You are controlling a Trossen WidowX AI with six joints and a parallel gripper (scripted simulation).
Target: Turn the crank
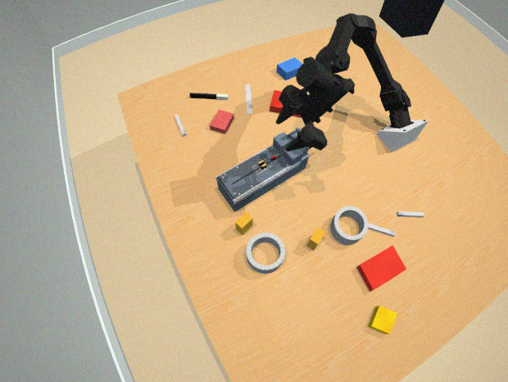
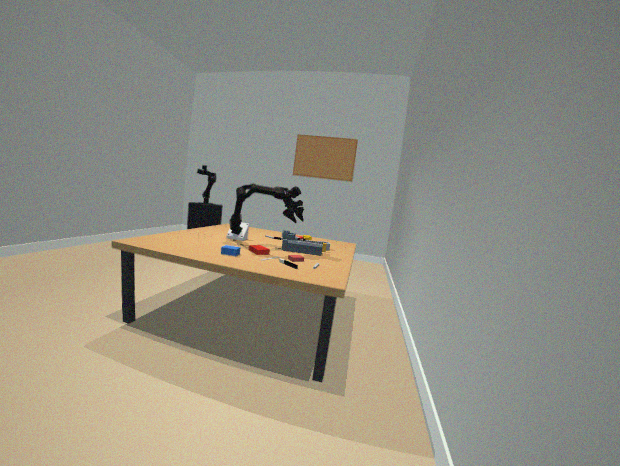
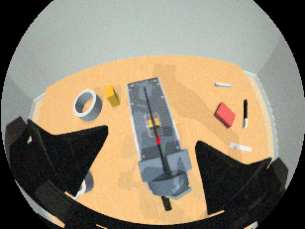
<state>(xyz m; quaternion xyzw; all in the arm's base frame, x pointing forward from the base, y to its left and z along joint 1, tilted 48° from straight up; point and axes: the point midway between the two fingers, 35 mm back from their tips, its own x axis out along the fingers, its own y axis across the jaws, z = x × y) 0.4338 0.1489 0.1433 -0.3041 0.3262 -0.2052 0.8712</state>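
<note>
Now: the dark crank handle 130 mm behind my gripper tip, 30 mm to the right of it and 130 mm below it. From my gripper tip the other things lie so: red block (90 mm ahead, 250 mm to the right, 180 mm below); then red pointer (10 mm ahead, 10 mm to the right, 110 mm below); then black marker (80 mm ahead, 380 mm to the right, 180 mm below).
</note>
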